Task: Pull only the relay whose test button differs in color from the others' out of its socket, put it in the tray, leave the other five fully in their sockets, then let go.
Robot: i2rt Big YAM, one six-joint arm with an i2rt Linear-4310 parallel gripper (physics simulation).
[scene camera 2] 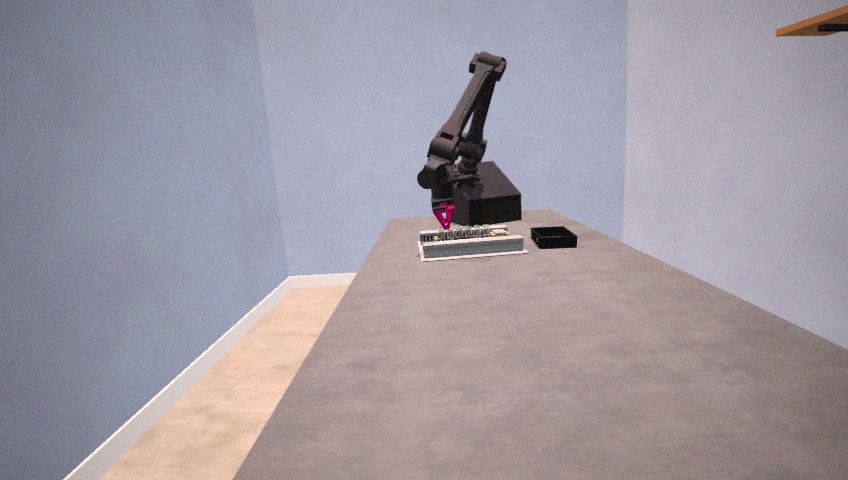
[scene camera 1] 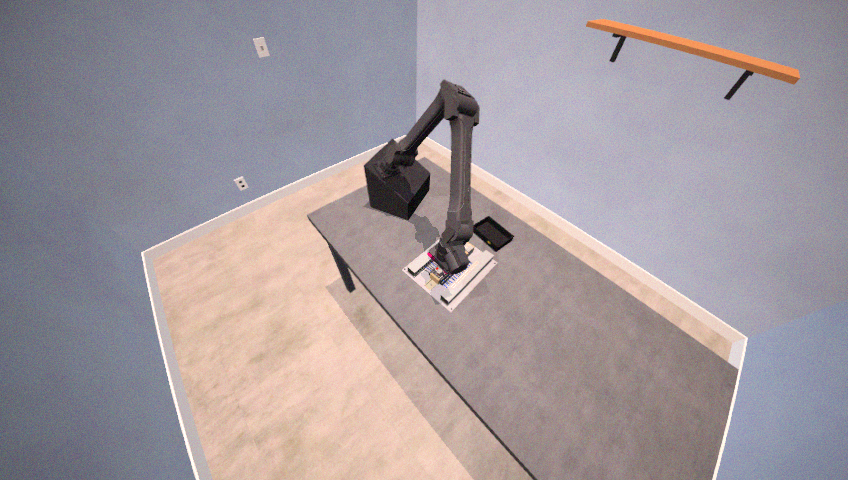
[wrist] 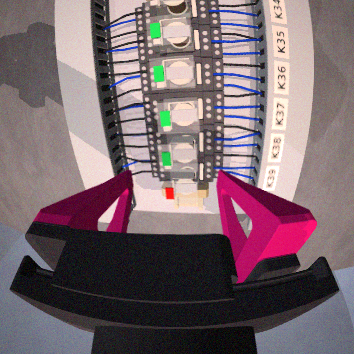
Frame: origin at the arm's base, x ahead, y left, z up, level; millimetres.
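Where they show: gripper, fingertip midpoint: (scene camera 2: 446, 226) (scene camera 1: 441, 266) (wrist: 174, 177); arm's base, link origin: (scene camera 2: 465, 173) (scene camera 1: 386, 168).
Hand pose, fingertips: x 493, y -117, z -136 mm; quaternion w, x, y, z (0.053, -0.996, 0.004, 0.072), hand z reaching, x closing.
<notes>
Things, the pixels of their centre, and the offset from my fingertips. "spot": a spot on its surface instead. Level surfaces: height alone.
- odd relay, body centre: (wrist: 182, 179) (scene camera 2: 441, 234) dx +3, dy -17, dz -26 mm
- neighbouring relay, body centre: (wrist: 180, 147) dx +1, dy +12, dz -26 mm
- black tray, surface spot: (scene camera 2: 554, 242) (scene camera 1: 503, 245) spot: dx +83, dy +323, dz -55 mm
- white panel, surface spot: (scene camera 1: 451, 307) spot: dx +131, dy -67, dz -71 mm
- beige end block, surface spot: (wrist: 189, 201) spot: dx +11, dy -25, dz -6 mm
- grey table, surface height: dz -74 mm
The odd relay (wrist: 185, 187), with a red test button, stands at the near end of the socket row in the wrist view, by the label K39. Several relays with green buttons, one of them the neighbouring relay (wrist: 183, 151), stand in line beyond it in their sockets. My gripper (wrist: 174, 177) (scene camera 2: 446, 228) is open and empty. Its magenta fingertips are apart on either side of the row's near end, low over the relays; the exact height is hard to tell. The black tray (scene camera 1: 504, 244) (scene camera 2: 554, 242) stands beside the panel. In scene camera 1 the arm hides much of the row.
The sockets sit on a white panel (scene camera 1: 451, 307) between raised wiring ducts (scene camera 2: 473, 246), with blue and black wires on both sides. A beige end block (wrist: 189, 201) adjoins the red-button relay. The arm's black base box (scene camera 1: 397, 189) (scene camera 2: 495, 209) stands behind on the grey table (scene camera 1: 565, 333).
</notes>
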